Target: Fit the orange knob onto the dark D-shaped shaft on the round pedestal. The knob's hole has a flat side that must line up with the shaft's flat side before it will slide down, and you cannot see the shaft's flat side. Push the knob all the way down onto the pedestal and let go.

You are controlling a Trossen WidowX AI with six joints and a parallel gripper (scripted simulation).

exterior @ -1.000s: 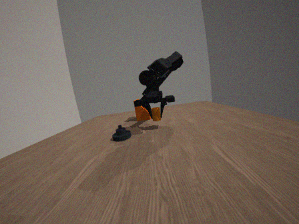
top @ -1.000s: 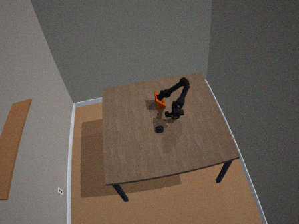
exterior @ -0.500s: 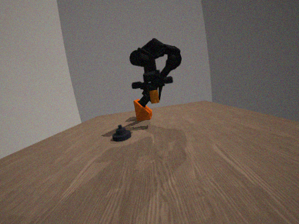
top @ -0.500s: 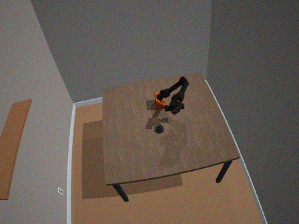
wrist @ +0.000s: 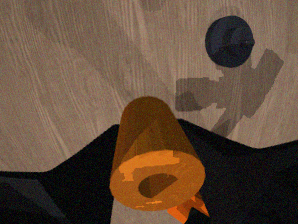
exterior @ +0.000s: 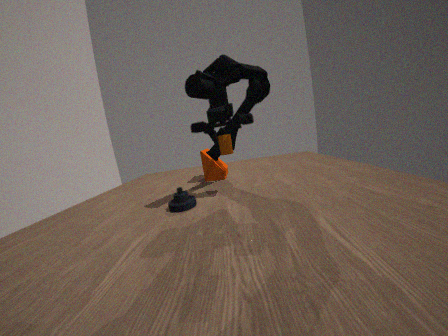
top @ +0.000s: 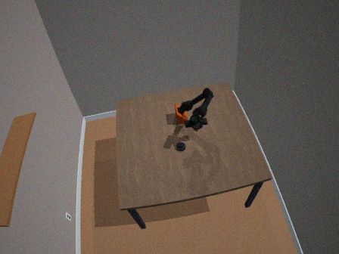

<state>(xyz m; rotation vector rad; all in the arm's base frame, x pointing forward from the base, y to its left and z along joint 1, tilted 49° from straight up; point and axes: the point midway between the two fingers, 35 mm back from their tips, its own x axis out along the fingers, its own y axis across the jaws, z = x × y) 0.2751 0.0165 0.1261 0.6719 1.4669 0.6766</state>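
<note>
Right now the dark round pedestal is 15 cm to the right of my gripper tip, 11 cm below it and 7 cm ahead of it. The rest, counted from my gripper tip: orange knob 2 cm above.
</note>
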